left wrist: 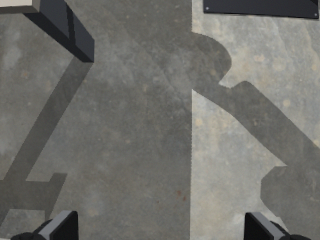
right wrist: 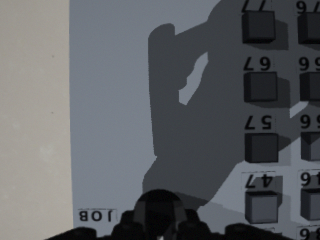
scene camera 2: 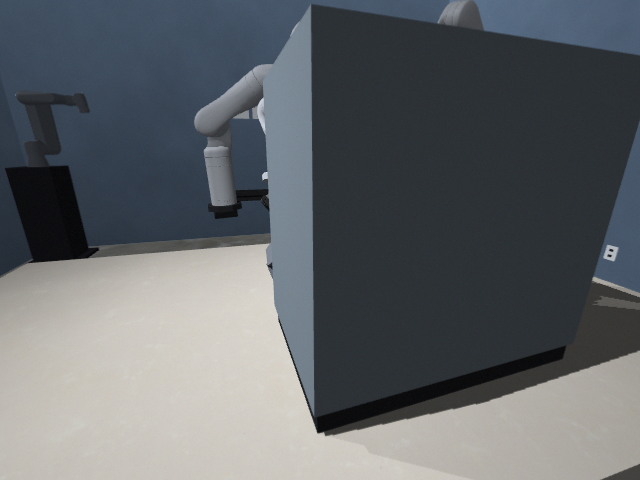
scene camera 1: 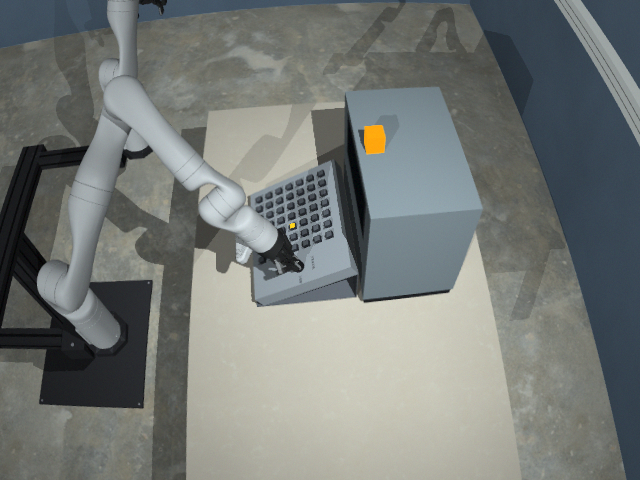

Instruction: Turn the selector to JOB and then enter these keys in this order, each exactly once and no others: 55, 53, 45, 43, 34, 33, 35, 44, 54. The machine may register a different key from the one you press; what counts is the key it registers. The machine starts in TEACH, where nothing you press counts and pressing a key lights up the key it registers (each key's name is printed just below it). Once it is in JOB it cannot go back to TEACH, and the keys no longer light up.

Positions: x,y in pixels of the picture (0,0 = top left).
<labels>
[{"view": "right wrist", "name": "my right gripper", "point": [159,218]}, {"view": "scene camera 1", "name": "my right gripper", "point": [298,266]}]
</labels>
